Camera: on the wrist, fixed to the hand. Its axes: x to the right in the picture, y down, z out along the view.
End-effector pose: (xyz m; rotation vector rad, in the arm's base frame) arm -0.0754 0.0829 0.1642 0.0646 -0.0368 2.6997
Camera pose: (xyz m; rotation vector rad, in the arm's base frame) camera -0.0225 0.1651 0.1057 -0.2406 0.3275 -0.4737
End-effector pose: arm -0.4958 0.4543 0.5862 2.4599 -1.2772 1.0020
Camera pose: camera -0.4554 0.5499 0.6331 0.9513 2.3163 0.1941
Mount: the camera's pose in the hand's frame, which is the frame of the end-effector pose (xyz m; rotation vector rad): -0.0158 -0.0960 -0.0593 -0.3278 -0.4885 3.0369
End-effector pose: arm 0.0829 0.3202 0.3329 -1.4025 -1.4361 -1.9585
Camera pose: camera -0.0100 0.3066 0.2684 -1.5016 1.2276 0.4085
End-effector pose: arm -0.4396 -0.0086 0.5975 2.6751 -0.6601 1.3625
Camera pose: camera -0.4539 0.0985 0.6336 0.3155 2.3313 0.2971
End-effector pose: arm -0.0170 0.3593 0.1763 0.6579 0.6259 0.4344
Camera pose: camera -0.0507 0.3073 0.0807 -0.7144 1.3653 -2.4996
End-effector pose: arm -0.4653 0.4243 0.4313 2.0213 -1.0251 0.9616
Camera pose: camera -0.4083 0.5228 0.4264 0.8977 2.2478 -0.4497
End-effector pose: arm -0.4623 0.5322 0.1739 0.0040 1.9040 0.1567
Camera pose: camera -0.5056 0.4295 0.1973 2.2416 -0.2407 1.9606
